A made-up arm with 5 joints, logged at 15 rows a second.
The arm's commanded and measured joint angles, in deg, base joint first. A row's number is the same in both.
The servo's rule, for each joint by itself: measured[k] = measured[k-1] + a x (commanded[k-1-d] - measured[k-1]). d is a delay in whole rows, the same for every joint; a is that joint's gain. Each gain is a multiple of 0.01, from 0.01 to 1. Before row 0 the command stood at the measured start. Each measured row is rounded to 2 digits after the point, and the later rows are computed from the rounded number. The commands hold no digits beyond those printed.
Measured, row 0:
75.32, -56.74, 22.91, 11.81, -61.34
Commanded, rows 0 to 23:
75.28, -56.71, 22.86, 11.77, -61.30
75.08, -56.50, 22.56, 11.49, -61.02
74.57, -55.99, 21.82, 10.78, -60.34
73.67, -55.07, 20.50, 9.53, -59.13
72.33, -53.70, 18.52, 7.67, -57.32
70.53, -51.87, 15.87, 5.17, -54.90
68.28, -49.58, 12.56, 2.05, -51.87
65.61, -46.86, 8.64, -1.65, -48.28
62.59, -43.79, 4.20, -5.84, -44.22
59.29, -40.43, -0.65, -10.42, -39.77
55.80, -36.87, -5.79, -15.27, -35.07
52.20, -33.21, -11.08, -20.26, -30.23
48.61, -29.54, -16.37, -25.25, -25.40
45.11, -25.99, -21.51, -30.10, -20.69
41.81, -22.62, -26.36, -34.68, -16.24
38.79, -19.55, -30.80, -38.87, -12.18
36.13, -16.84, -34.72, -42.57, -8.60
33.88, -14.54, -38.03, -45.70, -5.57
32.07, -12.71, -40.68, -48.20, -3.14
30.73, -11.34, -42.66, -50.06, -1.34
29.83, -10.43, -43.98, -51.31, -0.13
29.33, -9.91, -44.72, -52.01, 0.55
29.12, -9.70, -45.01, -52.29, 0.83
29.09, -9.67, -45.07, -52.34, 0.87
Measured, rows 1 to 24:
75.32, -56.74, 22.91, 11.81, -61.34
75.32, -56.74, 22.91, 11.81, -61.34
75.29, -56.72, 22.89, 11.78, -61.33
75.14, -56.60, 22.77, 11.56, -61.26
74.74, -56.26, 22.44, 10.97, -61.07
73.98, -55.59, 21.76, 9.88, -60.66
72.81, -54.53, 20.63, 8.20, -59.96
71.19, -53.04, 18.96, 5.90, -58.90
69.12, -51.10, 16.72, 2.97, -57.42
66.63, -48.73, 13.89, -0.54, -55.50
63.76, -45.96, 10.50, -4.57, -53.13
60.59, -42.86, 6.60, -9.02, -50.32
57.19, -39.51, 2.26, -13.77, -47.12
53.65, -35.98, -2.41, -18.70, -43.57
50.07, -32.37, -7.30, -23.68, -39.75
46.55, -28.80, -12.27, -28.56, -35.75
43.18, -25.34, -17.20, -33.21, -31.65
40.06, -22.10, -21.96, -37.51, -27.56
37.27, -19.15, -26.43, -41.36, -23.58
34.86, -16.57, -30.49, -44.66, -19.80
32.88, -14.41, -34.06, -47.35, -16.30
31.35, -12.69, -37.07, -49.41, -13.16
30.27, -11.42, -39.49, -50.85, -10.42
29.60, -10.57, -41.32, -51.73, -8.12
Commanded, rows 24 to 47:
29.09, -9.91, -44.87, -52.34, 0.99
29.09, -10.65, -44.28, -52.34, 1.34
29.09, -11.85, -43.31, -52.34, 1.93
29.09, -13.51, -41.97, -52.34, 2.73
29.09, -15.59, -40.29, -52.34, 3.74
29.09, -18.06, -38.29, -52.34, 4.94
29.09, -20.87, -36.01, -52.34, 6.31
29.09, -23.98, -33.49, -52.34, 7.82
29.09, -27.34, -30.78, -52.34, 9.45
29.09, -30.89, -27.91, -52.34, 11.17
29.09, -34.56, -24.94, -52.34, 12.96
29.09, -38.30, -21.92, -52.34, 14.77
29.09, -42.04, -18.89, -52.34, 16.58
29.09, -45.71, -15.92, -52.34, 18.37
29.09, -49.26, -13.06, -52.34, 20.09
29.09, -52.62, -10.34, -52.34, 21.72
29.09, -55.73, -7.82, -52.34, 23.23
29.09, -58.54, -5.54, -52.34, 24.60
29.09, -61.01, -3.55, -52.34, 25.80
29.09, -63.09, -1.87, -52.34, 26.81
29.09, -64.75, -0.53, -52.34, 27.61
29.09, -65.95, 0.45, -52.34, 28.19
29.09, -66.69, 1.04, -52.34, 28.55
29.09, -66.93, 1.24, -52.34, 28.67
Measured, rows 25 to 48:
29.26, -10.08, -42.61, -52.16, -6.24
29.14, -9.85, -43.47, -52.30, -4.75
29.10, -9.88, -43.96, -52.33, -3.54
29.09, -10.31, -44.07, -52.34, -2.52
29.09, -11.17, -43.80, -52.34, -1.59
29.09, -12.48, -43.16, -52.34, -0.68
29.09, -14.22, -42.16, -52.34, 0.25
29.09, -16.37, -40.81, -52.34, 1.23
29.09, -18.89, -39.13, -52.34, 2.30
29.09, -21.74, -37.16, -52.34, 3.46
29.09, -24.88, -34.93, -52.34, 4.72
29.09, -28.25, -32.47, -52.34, 6.07
29.09, -31.78, -29.83, -52.34, 7.52
29.09, -35.43, -27.06, -52.34, 9.04
29.09, -39.13, -24.20, -52.34, 10.62
29.09, -42.81, -21.30, -52.34, 12.25
29.09, -46.42, -18.42, -52.34, 13.90
29.09, -49.89, -15.59, -52.34, 15.54
29.09, -53.16, -12.87, -52.34, 17.15
29.09, -56.17, -10.30, -52.34, 18.71
29.09, -58.88, -7.94, -52.34, 20.20
29.09, -61.24, -5.82, -52.34, 21.59
29.09, -63.21, -3.97, -52.34, 22.85
29.09, -64.74, -2.42, -52.34, 23.97

